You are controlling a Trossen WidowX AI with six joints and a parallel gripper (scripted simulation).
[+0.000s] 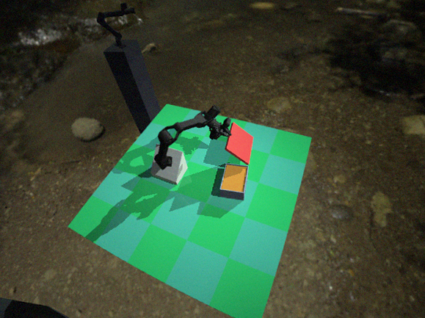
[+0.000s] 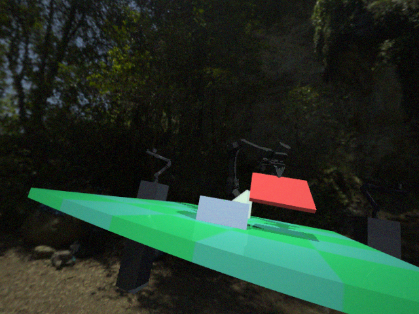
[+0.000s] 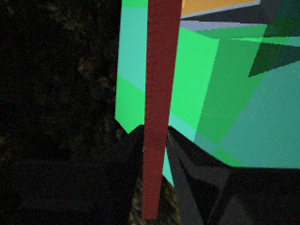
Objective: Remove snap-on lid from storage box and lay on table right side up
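Right now the red lid is 6 cm ahead of my gripper tip and 5 cm below it. From my gripper tip the other things lie so: storage box: 8 cm ahead, 21 cm to the right, 18 cm below.
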